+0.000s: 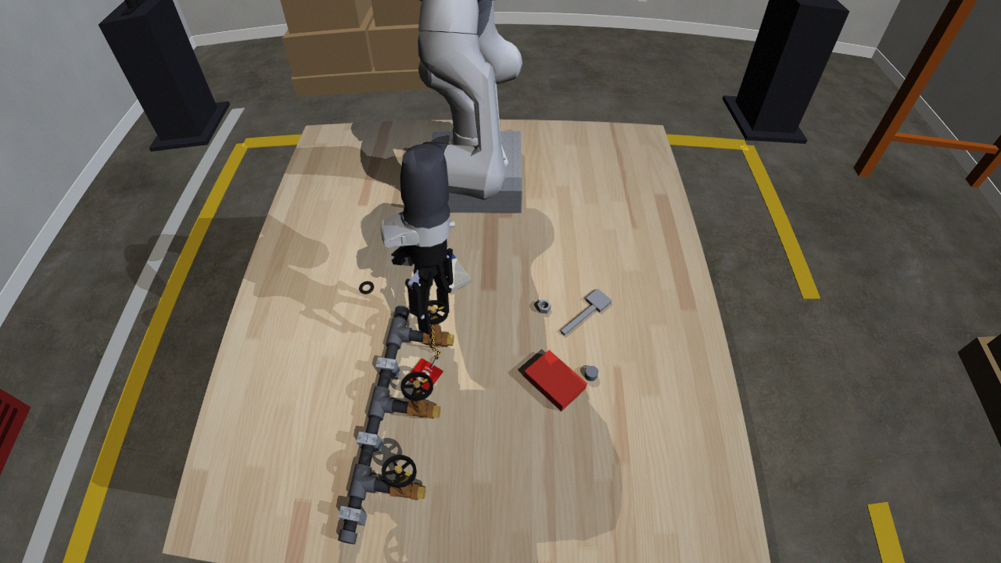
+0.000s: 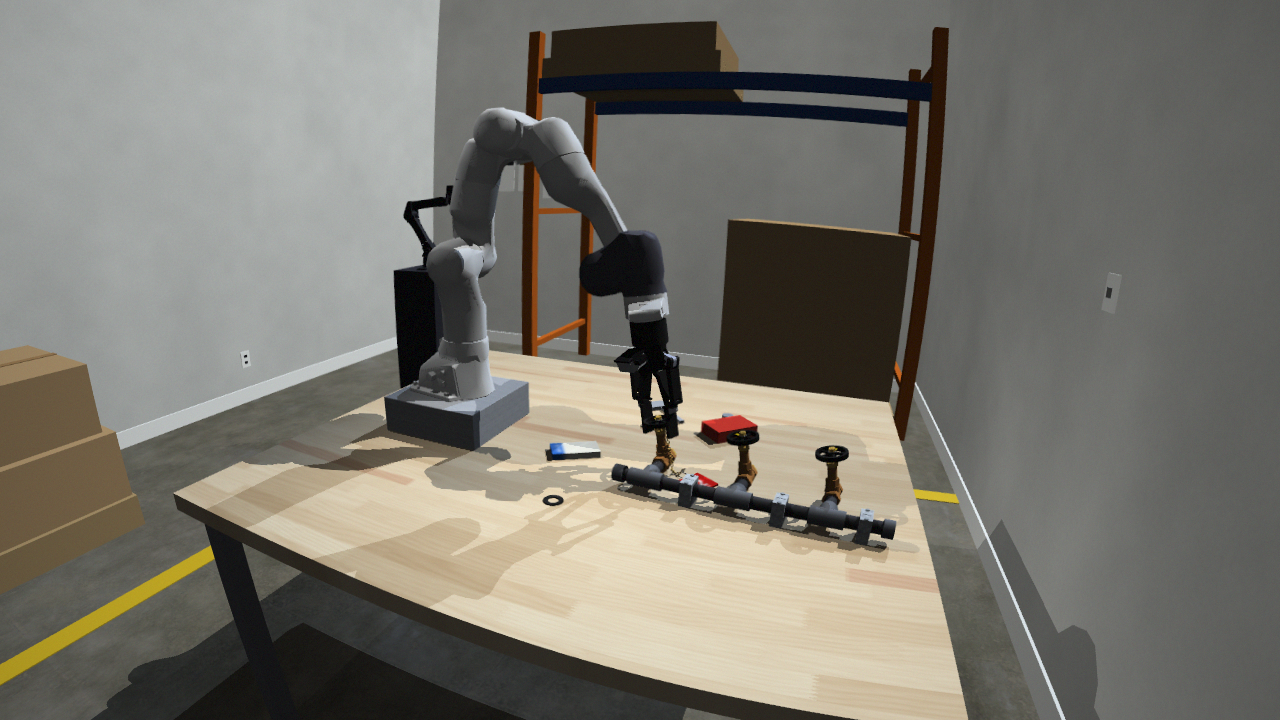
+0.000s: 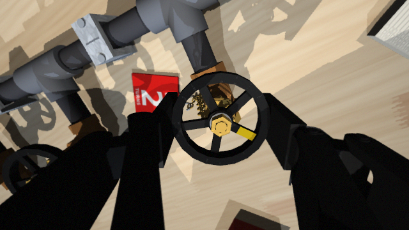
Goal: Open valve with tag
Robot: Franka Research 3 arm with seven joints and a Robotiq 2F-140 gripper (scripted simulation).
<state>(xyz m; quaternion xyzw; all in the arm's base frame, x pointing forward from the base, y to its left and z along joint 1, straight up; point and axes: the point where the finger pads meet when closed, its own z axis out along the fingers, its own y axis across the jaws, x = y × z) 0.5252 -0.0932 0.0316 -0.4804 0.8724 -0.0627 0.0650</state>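
Now: hand 9 cm short of the red tag, 2 cm to the left of it and 12 cm above it. Also, from my hand: blue-and-white box 20 cm behind, 3 cm to the left, 11 cm below; then nut 8 cm behind, 26 cm to the left, 11 cm below; then black washer 16 cm behind, 20 cm to the right, 12 cm below.
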